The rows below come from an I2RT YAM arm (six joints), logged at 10 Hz.
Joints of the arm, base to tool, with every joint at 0 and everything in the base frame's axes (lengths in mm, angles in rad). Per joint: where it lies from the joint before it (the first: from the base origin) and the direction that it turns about. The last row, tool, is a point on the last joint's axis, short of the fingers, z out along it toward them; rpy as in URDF.
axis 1: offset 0 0 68 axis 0 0 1
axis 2: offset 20 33.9 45.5 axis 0 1 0
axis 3: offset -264 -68.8 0 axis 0 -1 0
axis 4: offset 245 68.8 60 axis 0 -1 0
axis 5: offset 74 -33.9 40.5 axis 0 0 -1
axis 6: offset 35.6 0 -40.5 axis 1 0 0
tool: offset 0 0 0 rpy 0 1.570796 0
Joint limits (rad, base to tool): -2.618..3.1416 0..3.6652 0..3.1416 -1.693..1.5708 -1.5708..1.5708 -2.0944..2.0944
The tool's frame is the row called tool.
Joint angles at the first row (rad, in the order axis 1, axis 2, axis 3, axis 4, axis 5, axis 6):
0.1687, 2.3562, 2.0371, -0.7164, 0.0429, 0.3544
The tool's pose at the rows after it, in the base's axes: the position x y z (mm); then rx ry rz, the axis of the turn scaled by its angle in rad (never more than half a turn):
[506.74, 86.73, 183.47, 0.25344, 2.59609, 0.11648]
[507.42, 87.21, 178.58, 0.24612, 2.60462, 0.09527]
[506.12, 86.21, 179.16, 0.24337, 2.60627, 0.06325]
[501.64, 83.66, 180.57, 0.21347, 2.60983, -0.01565]
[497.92, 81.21, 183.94, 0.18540, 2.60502, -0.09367]
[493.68, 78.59, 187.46, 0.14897, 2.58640, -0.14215]
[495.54, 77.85, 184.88, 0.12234, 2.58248, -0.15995]
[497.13, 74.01, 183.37, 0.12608, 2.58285, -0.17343]
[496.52, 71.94, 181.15, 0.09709, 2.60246, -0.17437]
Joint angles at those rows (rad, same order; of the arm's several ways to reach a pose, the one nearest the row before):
0.1733, 2.3577, 2.0295, -0.7072, 0.0552, 0.3528
0.1749, 2.3684, 2.0310, -0.7087, 0.0675, 0.3452
0.1749, 2.3639, 2.0264, -0.7148, 0.0889, 0.3375
0.1749, 2.3455, 2.0019, -0.7210, 0.1379, 0.3024
0.1749, 2.3271, 1.9835, -0.7256, 0.1885, 0.2686
0.1734, 2.2980, 1.9437, -0.6996, 0.2193, 0.2302
0.1718, 2.3055, 1.9451, -0.6888, 0.2270, 0.2057
0.1642, 2.3117, 1.9497, -0.6887, 0.2332, 0.1994
0.1595, 2.3148, 1.9497, -0.7010, 0.2224, 0.1765

